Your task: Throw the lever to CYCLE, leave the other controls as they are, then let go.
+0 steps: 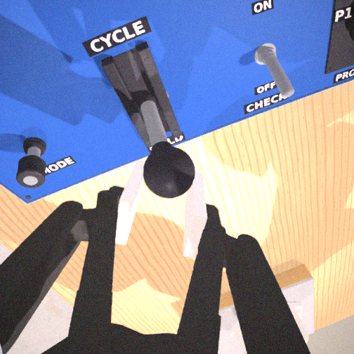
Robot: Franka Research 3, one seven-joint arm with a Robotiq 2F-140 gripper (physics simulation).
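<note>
The lever has a grey shaft and a black ball knob. It rises from a dark slotted housing on the blue panel and leans toward the lower, HOLD end, whose label is partly hidden behind the lever. The CYCLE label is at the housing's other end. My gripper is shut on the ball knob, with one pale fingertip on each side of it.
A grey toggle switch leans toward OFF, above the CHECK label, at the right. A black MODE knob is at the left. Part of a dark P1 plate shows upper right. A wooden table lies below the panel.
</note>
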